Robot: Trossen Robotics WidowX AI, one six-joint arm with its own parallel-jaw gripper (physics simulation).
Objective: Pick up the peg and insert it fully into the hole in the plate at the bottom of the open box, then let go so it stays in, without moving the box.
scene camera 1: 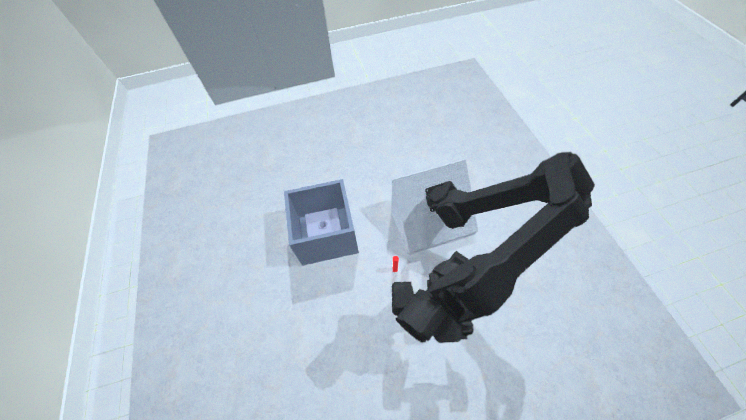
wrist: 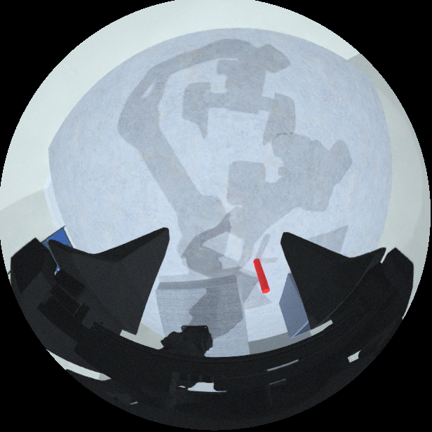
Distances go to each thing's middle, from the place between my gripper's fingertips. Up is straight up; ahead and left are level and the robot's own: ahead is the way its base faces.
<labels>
The blue-grey box (scene camera 1: 298, 202) is 180 mm ahead of my hand, 320 mm to the right of it and 50 mm below it. The rest, counted from my hand: pale plate (scene camera 1: 326, 221) (180 mm ahead, 320 mm to the right, 90 mm below).
</labels>
